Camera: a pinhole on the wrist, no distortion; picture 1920 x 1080 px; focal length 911.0 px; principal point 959.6 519.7 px. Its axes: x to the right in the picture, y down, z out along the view. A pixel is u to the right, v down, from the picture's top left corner.
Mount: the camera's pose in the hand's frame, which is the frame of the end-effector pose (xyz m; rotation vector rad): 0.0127 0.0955 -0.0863 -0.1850 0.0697 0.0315
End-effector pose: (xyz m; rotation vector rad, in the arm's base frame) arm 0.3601 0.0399 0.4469 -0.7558 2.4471 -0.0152
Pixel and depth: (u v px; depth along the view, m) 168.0 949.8 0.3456
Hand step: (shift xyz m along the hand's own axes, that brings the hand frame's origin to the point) -0.2700 0.3122 0.2444
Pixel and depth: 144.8 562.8 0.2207
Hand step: -0.1699 0.1416 0.1424
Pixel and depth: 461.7 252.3 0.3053
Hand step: -0.1300 0.0597 0.2415
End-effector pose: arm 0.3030 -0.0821 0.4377 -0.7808 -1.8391 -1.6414
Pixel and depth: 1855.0 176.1 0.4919
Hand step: 0.5344 0.0162 0.3950
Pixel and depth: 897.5 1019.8 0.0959
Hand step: 0.0106 0.1648 -0.0014
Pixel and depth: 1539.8 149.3 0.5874
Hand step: 0.4337 -0.0212 0.5063
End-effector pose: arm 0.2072 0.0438 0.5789 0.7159 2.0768 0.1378
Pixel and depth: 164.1 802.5 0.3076
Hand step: -0.2383 0.2395 0.2172
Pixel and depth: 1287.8 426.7 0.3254
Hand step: 0.1524 0.1259 0.2304
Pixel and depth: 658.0 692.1 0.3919
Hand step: -0.0935 0.2376 0.2938
